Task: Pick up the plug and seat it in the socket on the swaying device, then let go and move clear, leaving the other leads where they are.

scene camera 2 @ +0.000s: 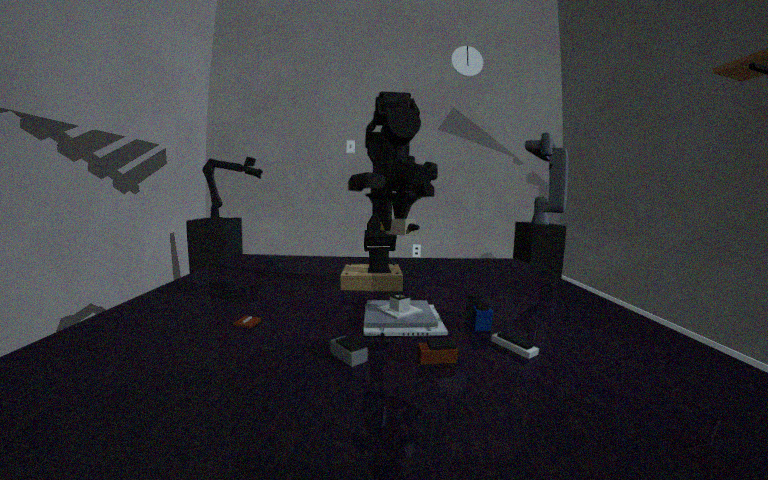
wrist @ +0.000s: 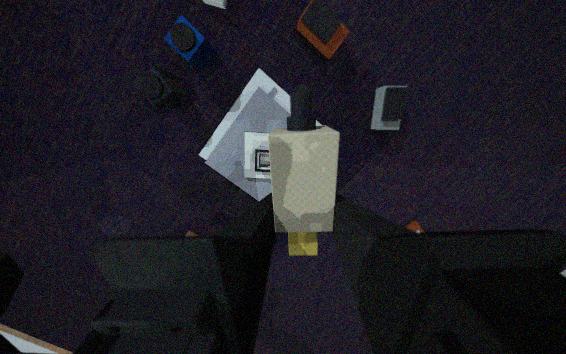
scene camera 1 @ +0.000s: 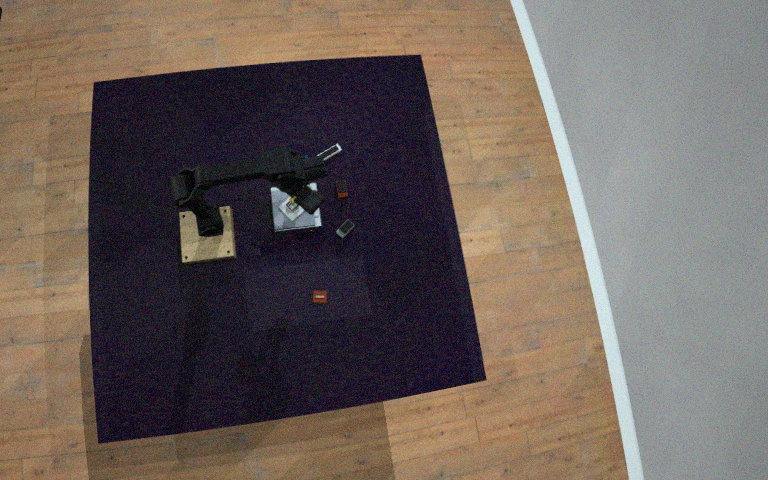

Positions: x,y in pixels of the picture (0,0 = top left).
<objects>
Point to a device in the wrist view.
238,149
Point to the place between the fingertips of my gripper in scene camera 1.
298,196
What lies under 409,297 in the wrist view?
My gripper.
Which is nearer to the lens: the plug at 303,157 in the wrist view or the blue lead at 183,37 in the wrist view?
The plug.
</objects>
